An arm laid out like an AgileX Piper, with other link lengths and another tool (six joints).
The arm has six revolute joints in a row. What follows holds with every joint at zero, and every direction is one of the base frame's. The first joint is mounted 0.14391 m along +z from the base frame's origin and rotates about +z. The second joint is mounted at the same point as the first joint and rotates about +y. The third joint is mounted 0.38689 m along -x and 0.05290 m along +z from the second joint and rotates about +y. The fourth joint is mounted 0.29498 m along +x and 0.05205 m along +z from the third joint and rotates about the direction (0.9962, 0, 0.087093). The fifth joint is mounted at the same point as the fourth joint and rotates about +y. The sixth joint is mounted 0.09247 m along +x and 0.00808 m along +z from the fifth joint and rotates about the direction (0.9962, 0, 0.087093). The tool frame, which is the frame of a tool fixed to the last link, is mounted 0.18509 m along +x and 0.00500 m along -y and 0.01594 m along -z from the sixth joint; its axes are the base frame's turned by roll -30.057, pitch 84.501 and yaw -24.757 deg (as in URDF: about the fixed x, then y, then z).
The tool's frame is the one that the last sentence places.
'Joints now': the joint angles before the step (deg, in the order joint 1, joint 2, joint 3, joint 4, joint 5, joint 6). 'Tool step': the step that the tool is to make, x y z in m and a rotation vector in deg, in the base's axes. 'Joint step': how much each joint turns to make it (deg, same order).
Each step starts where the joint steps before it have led.
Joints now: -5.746 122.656 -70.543 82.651 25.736 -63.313
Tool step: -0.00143 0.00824 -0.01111 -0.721 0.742 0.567
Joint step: 1.166 0.951 -0.001 0.231 -1.010 -0.352
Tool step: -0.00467 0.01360 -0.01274 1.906 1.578 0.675
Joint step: 0.605 1.528 0.000 1.064 1.400 0.063
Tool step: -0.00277 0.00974 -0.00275 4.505 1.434 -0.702
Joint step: -0.616 1.110 0.002 2.182 3.355 0.785
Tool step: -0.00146 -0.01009 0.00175 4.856 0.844 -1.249
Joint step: -2.916 0.976 -0.002 1.482 4.751 0.225
